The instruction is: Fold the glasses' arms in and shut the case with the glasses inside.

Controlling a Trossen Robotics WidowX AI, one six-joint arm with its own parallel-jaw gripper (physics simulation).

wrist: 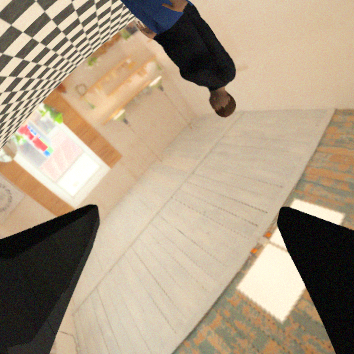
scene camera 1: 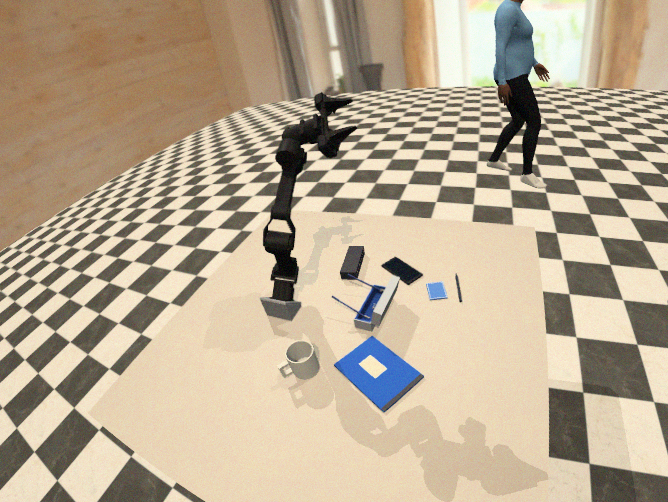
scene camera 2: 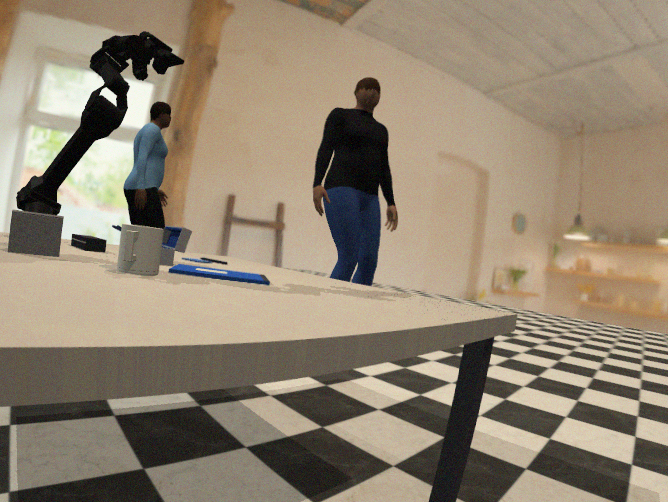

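Where they show: gripper, fingertip midpoint: [wrist: 190, 215] [scene camera 1: 354, 113] [scene camera 2: 177, 56]; arm's base, origin of the base link: [scene camera 1: 281, 299] [scene camera 2: 36, 231].
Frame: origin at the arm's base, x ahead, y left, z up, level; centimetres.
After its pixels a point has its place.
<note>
The open glasses case [scene camera 1: 365, 324] {x 30.8, y -3.1, z -1.7 cm} [scene camera 2: 167, 255] {x 30.9, y -3.2, z -2.2 cm} stands on the table, grey outside and blue inside, its lid [scene camera 1: 386, 300] {x 36.5, y 2.0, z 4.6 cm} [scene camera 2: 184, 240] {x 34.9, y -3.6, z 1.9 cm} tilted up on the side away from the arm's base. The glasses lie in it with both arms unfolded; one glasses arm [scene camera 1: 343, 303] and the other glasses arm [scene camera 1: 360, 280] stick out over the case's edge towards the robot's base. In scene camera 2 the mug hides part of the case. My gripper [scene camera 1: 353, 114] {x 29.9, y 15.8, z 55.8 cm} [scene camera 2: 162, 70] [wrist: 190, 215] {x 29.9, y 15.8, z 55.8 cm} is open and empty, high above the table and well away from the case.
A grey mug [scene camera 1: 305, 362] {x 21.2, y -23.7, z 3.4 cm} [scene camera 2: 141, 251] {x 17.2, y -24.9, z -0.4 cm} and a blue book [scene camera 1: 396, 377] {x 44.2, y -18.2, z -3.8 cm} [scene camera 2: 243, 276] {x 41.2, y -22.7, z -3.8 cm} stand near the case. A black box [scene camera 1: 352, 261] {x 17.0, y 25.0, z -1.1 cm} [scene camera 2: 89, 242] {x 15.3, y 18.5, z -2.2 cm}, a dark phone [scene camera 1: 402, 269] {x 35.6, y 26.3, z -3.8 cm}, a blue card [scene camera 1: 436, 290] {x 49.3, y 17.5, z -4.1 cm} and a pen [scene camera 1: 459, 287] {x 57.0, y 19.7, z -3.7 cm} lie beyond it. Two people stand beyond the table.
</note>
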